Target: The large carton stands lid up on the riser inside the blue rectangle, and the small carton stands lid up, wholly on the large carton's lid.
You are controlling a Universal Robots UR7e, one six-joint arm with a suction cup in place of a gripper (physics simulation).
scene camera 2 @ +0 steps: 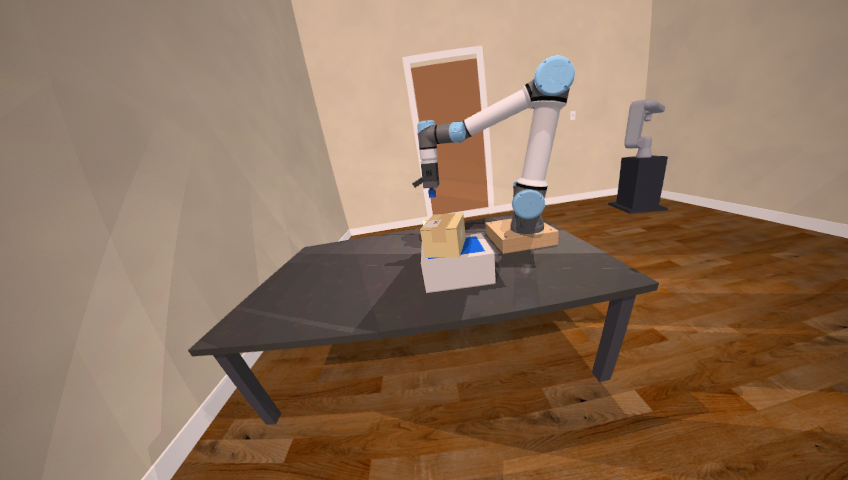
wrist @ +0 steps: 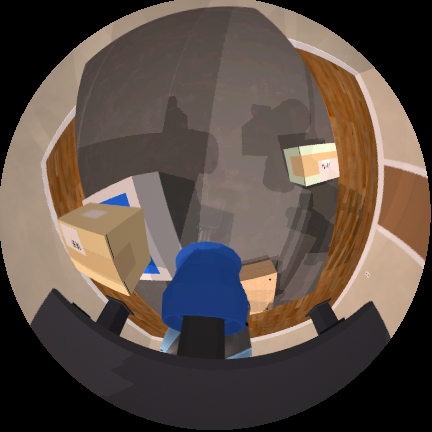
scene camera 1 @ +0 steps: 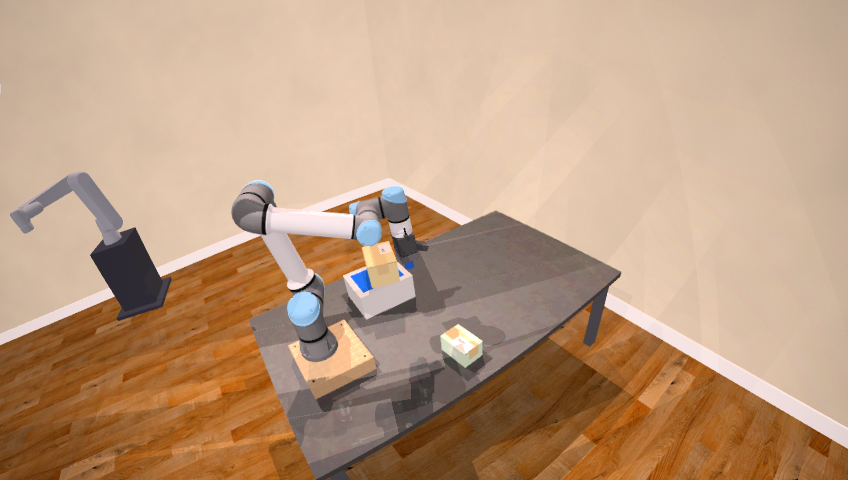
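The brown large carton (scene camera 1: 380,265) (scene camera 2: 441,236) (wrist: 104,245) stands on the white riser (scene camera 1: 380,302) (scene camera 2: 458,274) (wrist: 154,217), its taped and labelled lid up. It covers part of the blue rectangle (scene camera 1: 360,279) (scene camera 2: 474,245) (wrist: 118,200); I cannot tell whether it is wholly inside. The pale green small carton (scene camera 1: 461,345) (wrist: 312,164) stands on the table, taped and labelled face up; in scene camera 2 it is mostly hidden. My blue suction cup (scene camera 1: 409,265) (scene camera 2: 432,193) (wrist: 208,260) is open, holds nothing and hangs in the air above and beside the large carton.
The dark table (scene camera 1: 505,255) (scene camera 2: 297,297) (wrist: 240,60) carries the riser, the small carton and the arm's wooden base (scene camera 1: 339,368) (scene camera 2: 523,239) (wrist: 259,287). A grey arm on a dark pedestal (scene camera 1: 127,273) (scene camera 2: 641,181) stands on the floor away from the table.
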